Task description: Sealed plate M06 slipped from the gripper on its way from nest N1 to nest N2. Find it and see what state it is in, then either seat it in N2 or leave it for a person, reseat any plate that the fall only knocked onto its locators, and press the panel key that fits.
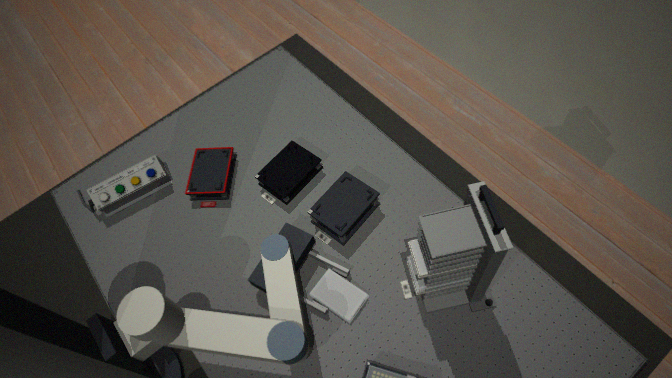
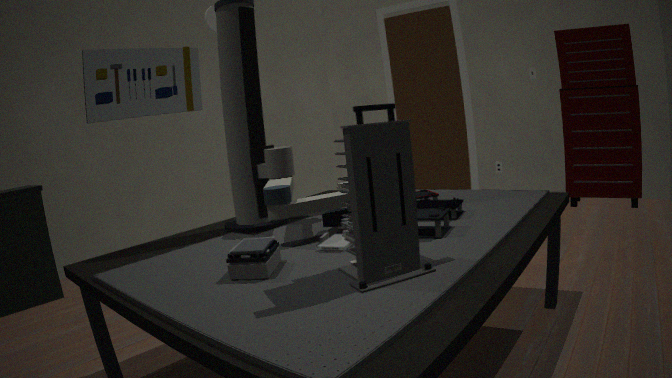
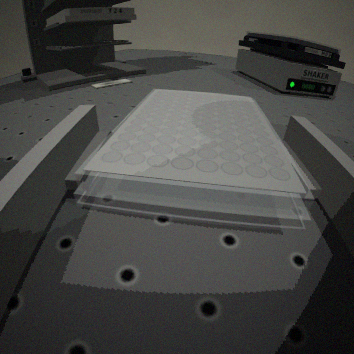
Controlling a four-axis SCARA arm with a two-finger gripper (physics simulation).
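Seen in the pictures: gripper, fingertip midpoint: [image 1: 337, 292] [image 2: 340, 240] [image 3: 193, 123]; arm's base, link origin: [image 2: 256, 225].
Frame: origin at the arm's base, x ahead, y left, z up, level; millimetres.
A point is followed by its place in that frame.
A clear plate with a pale, flat-looking seal [image 1: 340, 296] {x 530, y -158, z 29 mm} [image 2: 334, 243] {x 538, y -180, z 28 mm} [image 3: 185, 130] {x 531, y -128, z 29 mm} lies upright and level at the deck, between the nests and the storage tower. No label on it is readable. My gripper [image 1: 338, 291] {x 532, y -144, z 26 mm} [image 3: 193, 123] {x 532, y -144, z 26 mm} is shut on this plate, with one finger along each long side. Any small gap under the plate cannot be told. Two dark nests [image 1: 289, 171] {x 649, y 219, z 56 mm} [image 1: 345, 207] {x 689, y 8, z 73 mm} and a red-edged nest [image 1: 210, 171] {x 472, y 387, z 52 mm} stand beyond the gripper; their tags are too small to read. The key panel [image 1: 129, 184] {x 261, y 503, z 74 mm} has white, green, yellow and blue keys.
The tall storage tower [image 1: 451, 231] {x 742, y -290, z 312 mm} [image 2: 385, 190] {x 817, y -331, z 205 mm} [image 3: 32, 45] {x 823, y -255, z 65 mm} holds plates on its shelves, one marked T24. The shaker [image 2: 252, 268] {x 522, y -466, z 43 mm} [image 3: 265, 67] {x 500, y -366, z 37 mm} carries a dark-framed plate and shows a green light. The arm [image 1: 225, 332] {x 274, y -108, z 188 mm} reaches across the deck from its column [image 2: 232, 125] {x 22, y -72, z 393 mm}.
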